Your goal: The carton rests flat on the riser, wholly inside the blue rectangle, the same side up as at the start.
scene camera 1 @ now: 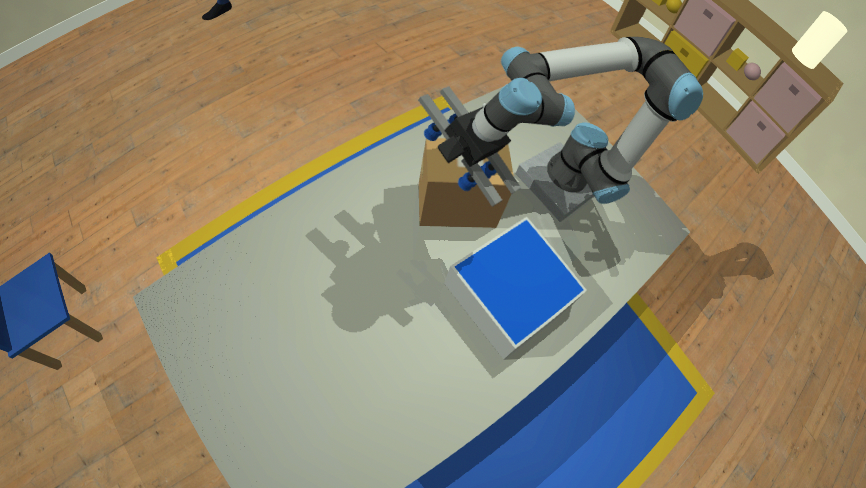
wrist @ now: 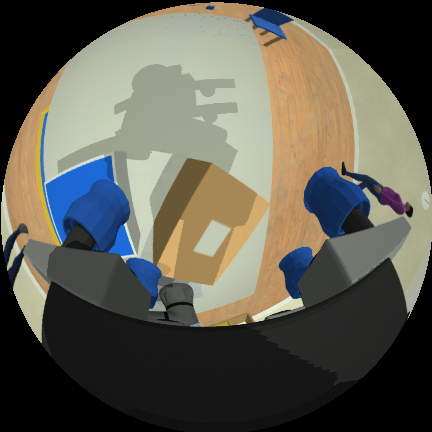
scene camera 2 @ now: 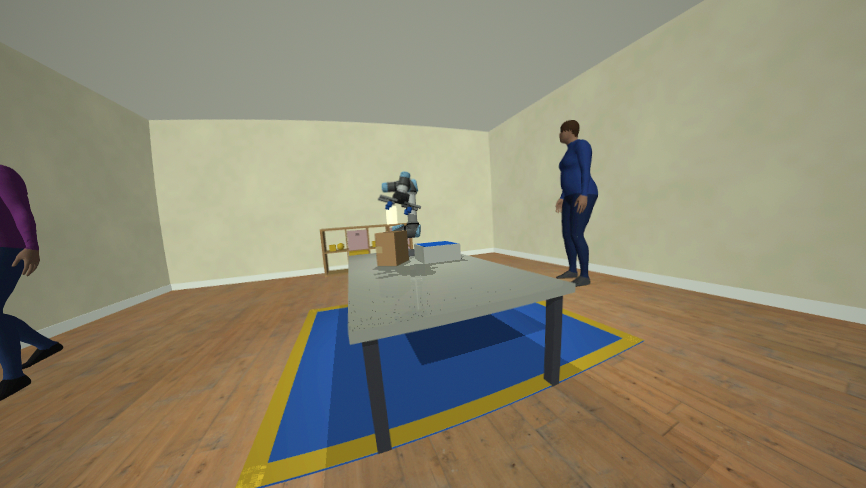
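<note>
The brown carton (scene camera 1: 463, 204) (scene camera 2: 391, 248) (wrist: 232, 197) stands upright on the grey table beside the riser, with a pale label on its top face. The white riser (scene camera 1: 480, 314) (scene camera 2: 438, 254) (wrist: 121, 181) bears the blue rectangle (scene camera 1: 519, 283) (scene camera 2: 437, 244) (wrist: 70, 186) on its top. No part of the carton is on the rectangle. My gripper (scene camera 1: 460, 150) (scene camera 2: 398, 207) (wrist: 217, 245) is open and holds nothing. Its four blue suction cups hang above the carton, apart from it, and the cup frame is tilted. The gripper hides part of the carton's top in scene camera 1.
The arm's base (scene camera 1: 554, 181) stands on the table (scene camera 1: 272, 339) (scene camera 2: 448, 290) close to the carton and riser. A shelf unit (scene camera 1: 781, 57) stands behind the arm. A blue chair (scene camera 1: 33, 306) and two people (scene camera 2: 578, 175) (scene camera 2: 15, 224) are away from the table.
</note>
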